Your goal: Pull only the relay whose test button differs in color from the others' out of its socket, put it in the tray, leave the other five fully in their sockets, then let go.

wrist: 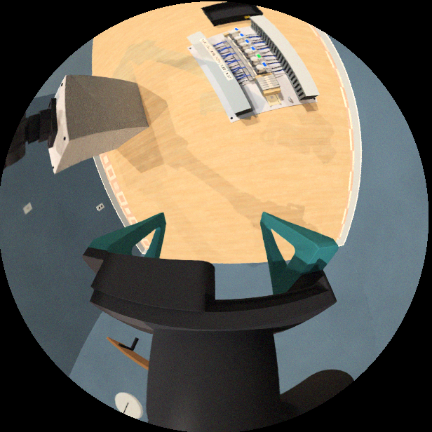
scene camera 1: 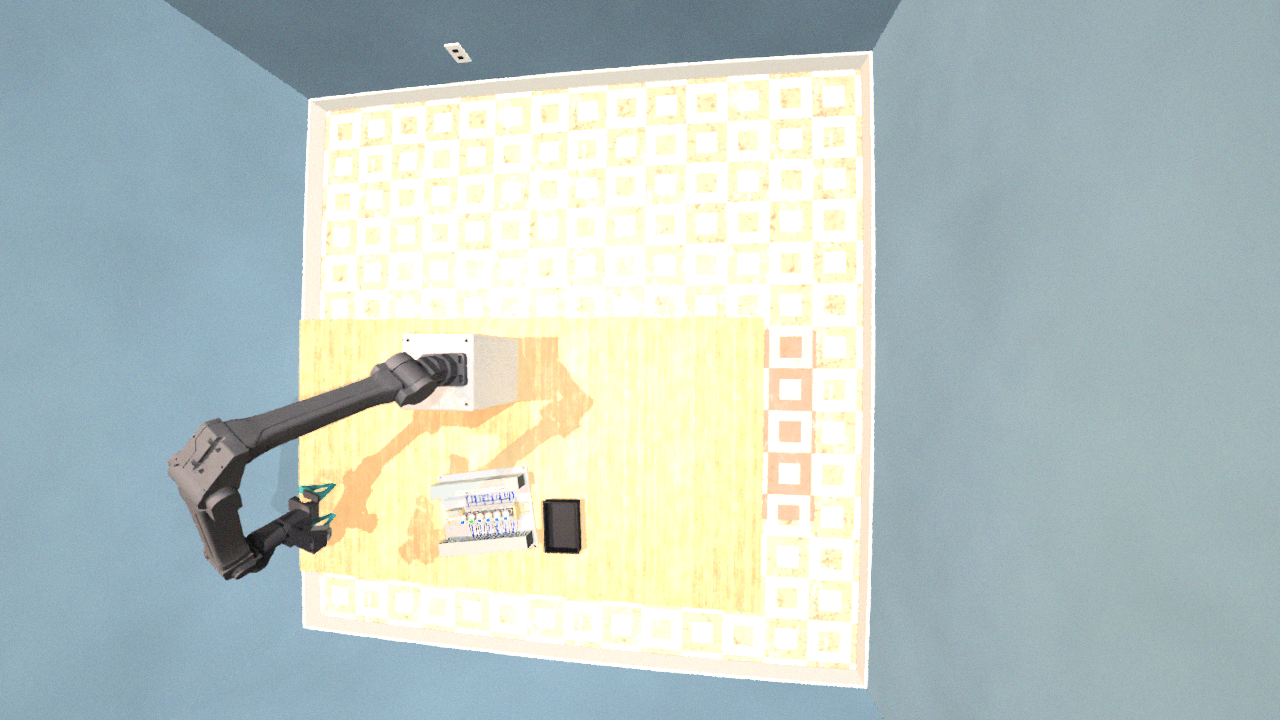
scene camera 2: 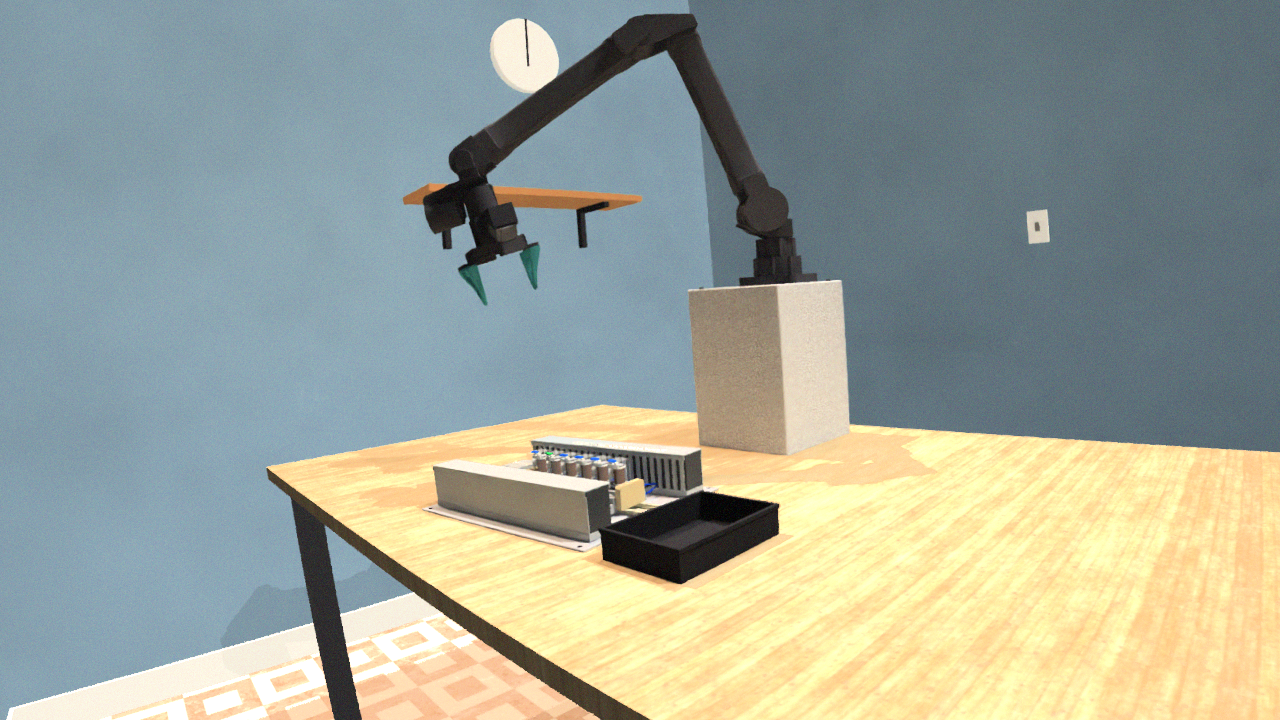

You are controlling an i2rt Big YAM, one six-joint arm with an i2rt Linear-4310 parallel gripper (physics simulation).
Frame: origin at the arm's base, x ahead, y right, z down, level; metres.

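Seen in the pictures: gripper, fingertip midpoint: (scene camera 1: pixel 334 499) (scene camera 2: pixel 511 297); arm's base, link origin: (scene camera 1: pixel 445 369) (scene camera 2: pixel 778 284).
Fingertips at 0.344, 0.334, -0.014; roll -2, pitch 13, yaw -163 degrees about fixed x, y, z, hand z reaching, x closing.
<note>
Pixels of each thing's top centre, then the offset from my fingertips to it, as dx, dy, dz.
- relay with the green test button, top centre: (scene camera 2: pixel 552 451) (scene camera 1: pixel 470 519) +0.130, -0.268, +0.228
- black tray, top centre: (scene camera 2: pixel 691 516) (scene camera 1: pixel 560 528) +0.162, -0.551, +0.263
Six relays stand in a row in their sockets on a white panel (wrist: pixel 257 103). The relay with the green test button (wrist: pixel 258 56) (scene camera 2: pixel 548 455) is second from the row's end nearest the terminal blocks in the wrist view; the others have blue buttons. How fully each relay is seated is too small to tell. The black tray (scene camera 1: pixel 562 525) (scene camera 2: pixel 644 552) (wrist: pixel 232 14) stands beside the panel's far end in the wrist view and holds no relay that I can see. My gripper (scene camera 1: pixel 333 500) (scene camera 2: pixel 511 295) (wrist: pixel 212 217) is open and empty, high above the table and well left of the panel in scene camera 1.
Two long grey wire ducts (scene camera 2: pixel 519 497) (wrist: pixel 285 57) flank the relay row. Tan terminal blocks (wrist: pixel 268 83) (scene camera 2: pixel 630 493) sit on the panel. The arm stands on a tall pale pedestal (scene camera 1: pixel 494 371) (scene camera 2: pixel 810 367) (wrist: pixel 105 107). An orange shelf (scene camera 2: pixel 572 197) is on the wall behind the gripper.
</note>
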